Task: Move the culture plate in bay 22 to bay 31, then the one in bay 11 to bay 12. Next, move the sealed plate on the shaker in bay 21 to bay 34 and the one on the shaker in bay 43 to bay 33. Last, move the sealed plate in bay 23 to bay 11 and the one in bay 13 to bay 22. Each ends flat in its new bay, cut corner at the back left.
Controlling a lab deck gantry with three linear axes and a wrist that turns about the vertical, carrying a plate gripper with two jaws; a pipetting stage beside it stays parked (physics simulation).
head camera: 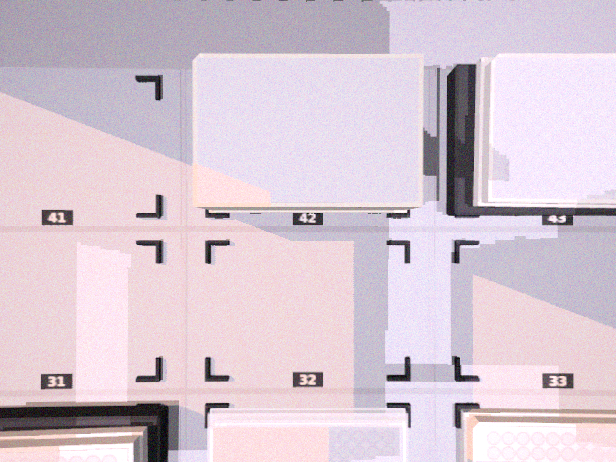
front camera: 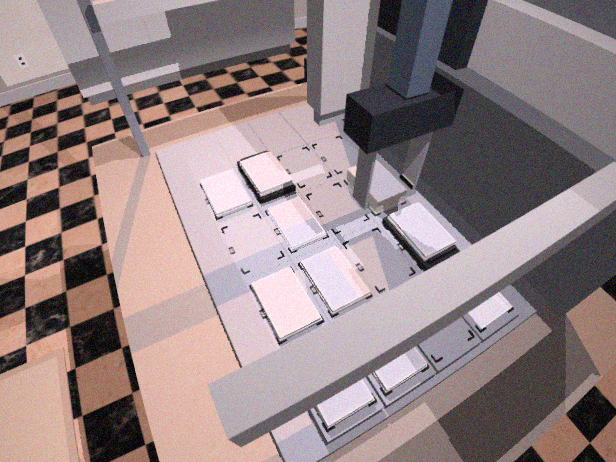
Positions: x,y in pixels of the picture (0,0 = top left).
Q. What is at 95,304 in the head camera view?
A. A bay 31.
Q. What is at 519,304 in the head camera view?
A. A bay 33.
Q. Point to a bay 12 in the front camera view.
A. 256,248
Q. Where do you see a tall pale block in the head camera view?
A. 272,133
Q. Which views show my gripper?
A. The front camera view only.
